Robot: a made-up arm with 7 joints.
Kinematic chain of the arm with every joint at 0, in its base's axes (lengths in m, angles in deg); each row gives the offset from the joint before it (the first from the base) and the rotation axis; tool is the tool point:
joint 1: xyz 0 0 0.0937 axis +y
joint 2: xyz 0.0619 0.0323 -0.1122 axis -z
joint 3: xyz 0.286 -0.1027 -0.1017 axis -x
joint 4: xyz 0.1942 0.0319 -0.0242 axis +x
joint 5: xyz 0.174 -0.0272 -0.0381 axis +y
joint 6: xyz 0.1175 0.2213 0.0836 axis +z
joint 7: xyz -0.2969 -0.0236 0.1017 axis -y
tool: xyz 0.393 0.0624 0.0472
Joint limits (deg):
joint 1: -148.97..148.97
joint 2: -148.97..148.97
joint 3: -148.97..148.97
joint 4: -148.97..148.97
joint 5: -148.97..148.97
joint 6: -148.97..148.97
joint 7: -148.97..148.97
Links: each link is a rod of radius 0.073 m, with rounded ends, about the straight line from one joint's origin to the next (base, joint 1, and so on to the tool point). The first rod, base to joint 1, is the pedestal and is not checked.
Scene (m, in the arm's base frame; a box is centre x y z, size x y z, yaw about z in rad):
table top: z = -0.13
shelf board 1: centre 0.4 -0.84 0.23 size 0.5 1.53 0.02 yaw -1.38
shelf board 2: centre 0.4 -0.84 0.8 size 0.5 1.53 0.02 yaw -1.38
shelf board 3: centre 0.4 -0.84 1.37 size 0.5 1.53 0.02 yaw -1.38
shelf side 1: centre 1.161 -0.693 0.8 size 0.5 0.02 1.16 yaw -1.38
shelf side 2: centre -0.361 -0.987 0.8 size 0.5 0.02 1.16 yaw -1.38
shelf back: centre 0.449 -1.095 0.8 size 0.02 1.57 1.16 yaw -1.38
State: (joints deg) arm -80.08 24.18 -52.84 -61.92 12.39 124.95 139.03
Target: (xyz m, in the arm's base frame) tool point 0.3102 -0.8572 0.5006
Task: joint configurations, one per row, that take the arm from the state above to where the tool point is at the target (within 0.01 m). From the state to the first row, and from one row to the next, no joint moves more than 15 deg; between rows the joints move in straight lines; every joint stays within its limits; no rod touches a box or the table.
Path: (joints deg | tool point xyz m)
1: -71.78 11.92 -43.74 -70.18 -0.53 110.50 131.47 | -0.0182 -0.3713 1.0852
2: -64.78 9.28 -45.35 -67.75 -2.27 98.19 135.13 | 0.0572 -0.3877 0.9586
3: -57.79 6.64 -46.96 -65.32 -4.00 85.89 138.80 | 0.1240 -0.3913 0.8155
4: -50.80 3.99 -48.57 -62.88 -5.74 73.59 142.46 | 0.1767 -0.3764 0.6604
5: -43.80 1.35 -50.18 -60.45 -7.48 61.28 146.12 | 0.2101 -0.3389 0.5006
6: -49.04 9.48 -55.48 -55.87 -4.36 72.13 147.07 | 0.2322 -0.5223 0.5329
7: -54.28 17.61 -60.78 -51.28 -1.25 82.98 148.02 | 0.2645 -0.6999 0.5275
8: -59.52 25.73 -66.07 -46.70 1.86 93.83 148.97 | 0.3102 -0.8572 0.5007

